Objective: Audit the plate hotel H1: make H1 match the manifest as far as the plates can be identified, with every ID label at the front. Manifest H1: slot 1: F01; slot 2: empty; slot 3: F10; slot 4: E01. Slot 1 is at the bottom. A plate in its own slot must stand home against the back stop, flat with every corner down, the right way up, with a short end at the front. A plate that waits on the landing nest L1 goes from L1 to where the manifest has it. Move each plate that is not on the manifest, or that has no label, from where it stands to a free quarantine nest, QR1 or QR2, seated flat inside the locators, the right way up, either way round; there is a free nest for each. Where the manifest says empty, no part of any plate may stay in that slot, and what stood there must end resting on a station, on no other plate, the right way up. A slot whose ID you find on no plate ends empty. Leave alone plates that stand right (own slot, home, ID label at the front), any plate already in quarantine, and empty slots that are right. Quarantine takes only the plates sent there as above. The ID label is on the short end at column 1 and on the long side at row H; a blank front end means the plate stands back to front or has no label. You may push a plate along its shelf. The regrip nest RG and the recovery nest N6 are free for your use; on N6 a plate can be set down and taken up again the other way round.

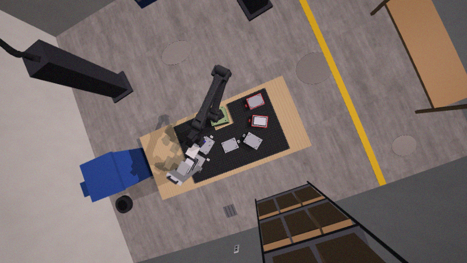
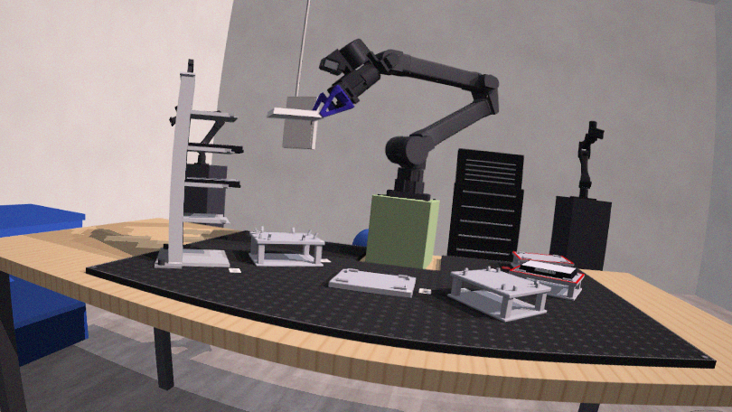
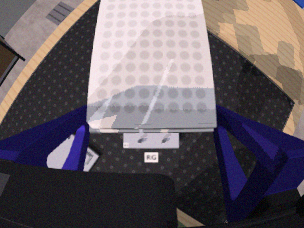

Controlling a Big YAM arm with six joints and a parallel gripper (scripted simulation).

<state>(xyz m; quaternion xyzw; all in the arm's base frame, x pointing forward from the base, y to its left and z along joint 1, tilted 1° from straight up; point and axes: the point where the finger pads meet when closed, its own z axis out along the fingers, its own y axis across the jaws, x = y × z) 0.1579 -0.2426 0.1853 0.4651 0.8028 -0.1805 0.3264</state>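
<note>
Now: hand 5 cm to the left of the white well plate, 3 cm short of it and 1 cm above it. Also, from my hand: RG label: 36 cm below, 4 cm to the left, 2 cm behind; plate hotel H1: 28 cm to the right, 16 cm below, 16 cm ahead; regrip nest RG: 31 cm below, 5 cm to the right, 3 cm ahead.
</note>
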